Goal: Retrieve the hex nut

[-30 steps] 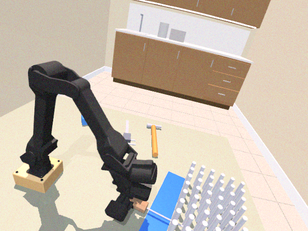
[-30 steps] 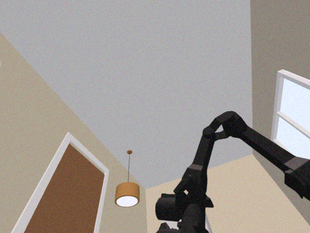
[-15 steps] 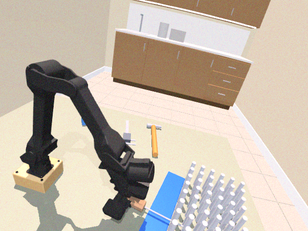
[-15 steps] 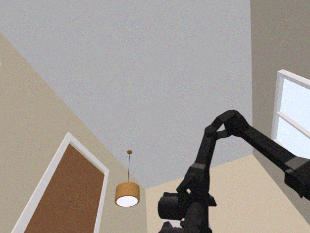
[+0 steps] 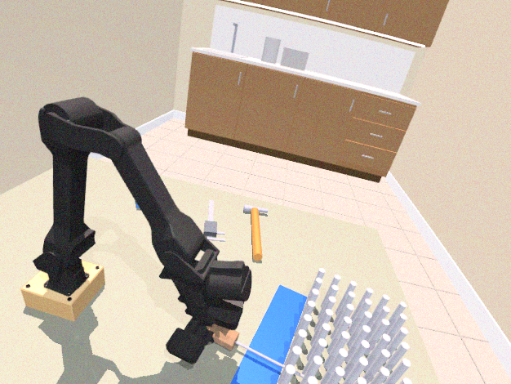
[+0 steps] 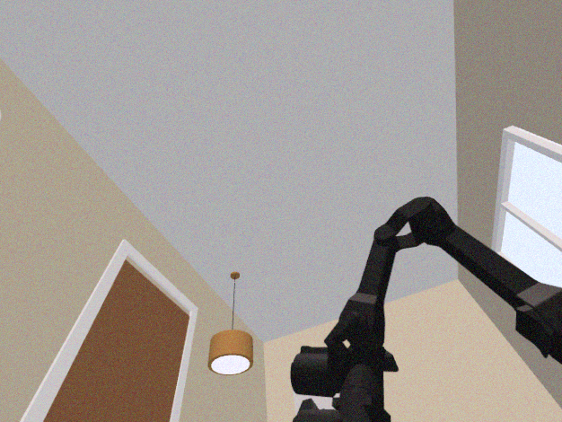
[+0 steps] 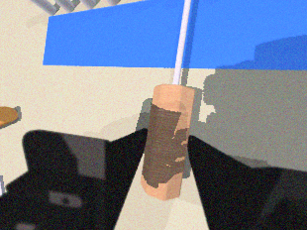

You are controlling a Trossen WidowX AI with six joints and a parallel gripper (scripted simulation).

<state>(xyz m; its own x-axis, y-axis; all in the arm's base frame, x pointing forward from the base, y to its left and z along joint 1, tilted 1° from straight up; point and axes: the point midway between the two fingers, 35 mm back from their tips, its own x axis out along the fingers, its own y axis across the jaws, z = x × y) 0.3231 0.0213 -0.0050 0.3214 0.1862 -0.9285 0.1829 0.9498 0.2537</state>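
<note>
Right now my gripper tip is 100 mm short of the wooden-handled hook tool and 20 mm to the left of it. Also, from my gripper tip: hex nut: 210 mm ahead, 40 mm to the right, 10 mm below; blue taped strip: 120 mm ahead, 20 mm to the left, 20 mm below; small wrench: 370 mm behind, 480 mm to the left, 10 mm below.
</note>
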